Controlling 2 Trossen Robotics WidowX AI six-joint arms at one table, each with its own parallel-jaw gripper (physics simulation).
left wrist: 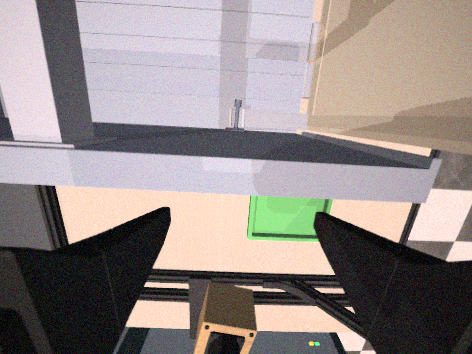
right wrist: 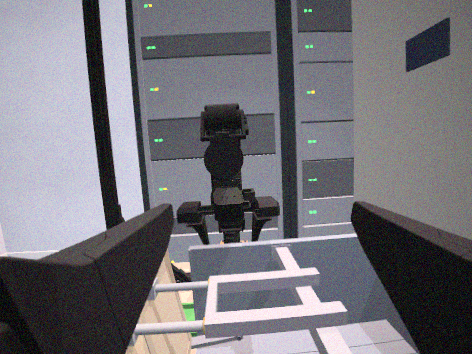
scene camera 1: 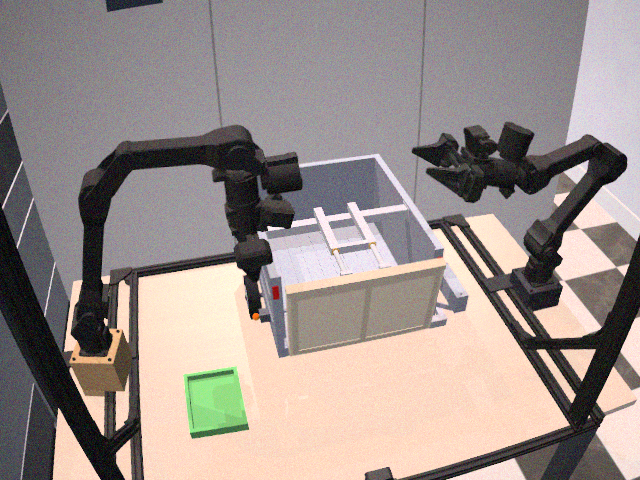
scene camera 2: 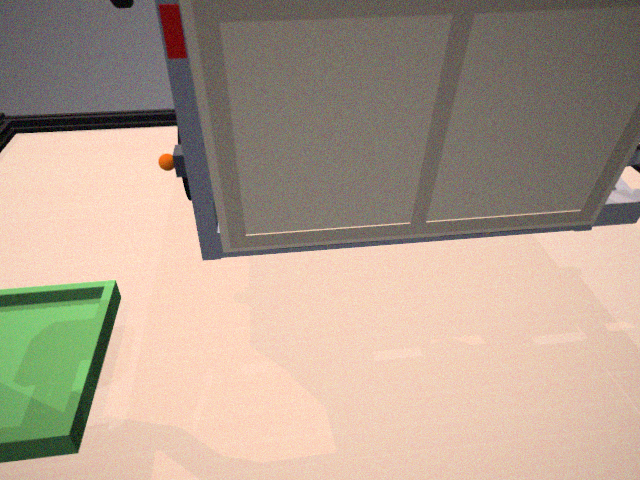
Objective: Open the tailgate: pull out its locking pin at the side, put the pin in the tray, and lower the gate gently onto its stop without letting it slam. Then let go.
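Frame: origin at the left arm's base, x ahead, y left, z up, level; centimetres.
Seen in the pictures: left gripper, fingertip midpoint: (left wrist: 243, 216); right gripper, fingertip midpoint: (right wrist: 261, 211) (scene camera 1: 419, 159); left arm's base, origin of the base link: (left wrist: 224, 345) (scene camera 1: 96, 345); right arm's base, origin of the base link: (scene camera 1: 537, 277).
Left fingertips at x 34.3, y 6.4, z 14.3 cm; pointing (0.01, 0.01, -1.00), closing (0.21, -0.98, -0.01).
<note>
Offsets run from my left fingertips to a thing's top centre. "*": to the spot under its first point.
The pin's orange knob (scene camera 1: 255, 316) (scene camera 2: 166, 161) sticks out of the truck bed's left side beside a small bracket; the left wrist view does not show it. The tan tailgate (scene camera 1: 325, 320) (scene camera 2: 330, 124) stands upright at the bed's near end. The green tray {dx -9.6, dy -13.2, dz -23.1 cm} (scene camera 1: 217, 403) (scene camera 2: 56, 351) (left wrist: 290, 215) lies empty on the table at the near left. My left gripper (scene camera 1: 252, 273) (left wrist: 243, 216) (right wrist: 231, 251) is open and empty, pointing down high by the left side wall, above the knob. My right gripper (scene camera 1: 420, 161) is open and empty, raised right of the bed.
The grey bed {* dx +31.9, dy +14.5, dz +2.6 cm} (scene camera 1: 408, 206) holds a white frame {* dx +14.1, dy +6.1, dz +3.6 cm} (scene camera 1: 324, 229) (right wrist: 275, 317) whose two rods reach the gate. Its left wall (left wrist: 150, 170) runs across the left wrist view. A dark wheel sits beside the knob. Black rails (scene camera 1: 135, 320) edge the table.
</note>
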